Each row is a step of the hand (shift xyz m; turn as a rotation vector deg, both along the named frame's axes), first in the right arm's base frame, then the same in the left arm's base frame.
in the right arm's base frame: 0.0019 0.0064 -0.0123 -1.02 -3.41 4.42
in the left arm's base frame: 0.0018 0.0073 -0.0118 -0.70 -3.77 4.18
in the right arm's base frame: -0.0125 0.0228 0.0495 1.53 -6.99 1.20
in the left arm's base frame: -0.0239 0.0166 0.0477 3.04 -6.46 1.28
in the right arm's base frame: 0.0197 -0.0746 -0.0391 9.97 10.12 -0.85
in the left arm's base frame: 0.0423 -0.0656 -0.0373 7.20 12.26 0.69
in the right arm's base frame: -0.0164 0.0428 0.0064 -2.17 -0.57 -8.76
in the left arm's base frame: -0.0271 0.0372 0.0049 -0.83 -0.64 -8.98
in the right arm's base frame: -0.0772 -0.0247 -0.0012 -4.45 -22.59 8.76
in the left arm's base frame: -0.0679 -0.0425 -0.0121 0.17 -23.40 7.68
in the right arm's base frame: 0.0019 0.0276 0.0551 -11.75 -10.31 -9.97
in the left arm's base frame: -0.0120 0.0245 0.0553 -7.48 -12.33 -11.65
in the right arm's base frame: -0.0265 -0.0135 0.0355 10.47 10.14 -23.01
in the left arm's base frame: -0.0267 -0.0213 0.0313 10.50 13.51 -21.20
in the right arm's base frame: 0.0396 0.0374 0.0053 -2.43 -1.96 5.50
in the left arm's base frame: 0.0282 0.0455 0.0113 -2.55 -2.76 5.08
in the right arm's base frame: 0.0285 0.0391 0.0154 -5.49 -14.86 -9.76
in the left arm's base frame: 0.0158 0.0440 0.0198 -0.37 -15.24 -10.67
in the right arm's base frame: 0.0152 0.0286 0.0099 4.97 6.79 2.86
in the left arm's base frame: 0.0063 0.0309 0.0124 2.74 7.64 3.62
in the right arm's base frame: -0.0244 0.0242 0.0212 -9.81 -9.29 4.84
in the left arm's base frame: -0.0321 0.0165 0.0181 -7.76 -11.61 3.30
